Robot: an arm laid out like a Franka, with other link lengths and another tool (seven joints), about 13 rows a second.
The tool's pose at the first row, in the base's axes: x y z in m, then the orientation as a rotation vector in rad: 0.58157 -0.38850 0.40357 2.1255 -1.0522 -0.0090
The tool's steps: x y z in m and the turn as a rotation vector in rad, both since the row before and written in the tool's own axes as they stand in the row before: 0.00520 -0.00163 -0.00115 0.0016 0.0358 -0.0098; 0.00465 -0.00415 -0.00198 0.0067 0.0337 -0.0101; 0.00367 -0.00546 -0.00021 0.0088 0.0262 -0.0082; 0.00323 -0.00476 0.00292 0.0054 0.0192 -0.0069; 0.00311 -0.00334 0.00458 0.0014 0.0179 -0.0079; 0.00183 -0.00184 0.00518 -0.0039 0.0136 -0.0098
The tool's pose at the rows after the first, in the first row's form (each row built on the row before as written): 0.58648 -0.39073 0.40495 2.1246 -1.0212 0.0251; 0.59301 -0.39091 0.40524 2.1283 -0.9920 0.0593; 0.59927 -0.39092 0.40321 2.1342 -0.9694 0.0874; 0.60403 -0.39292 0.39934 2.1378 -0.9516 0.1070; 0.60746 -0.39652 0.39521 2.1383 -0.9329 0.1227; 0.60893 -0.40041 0.39117 2.1357 -0.9140 0.1303
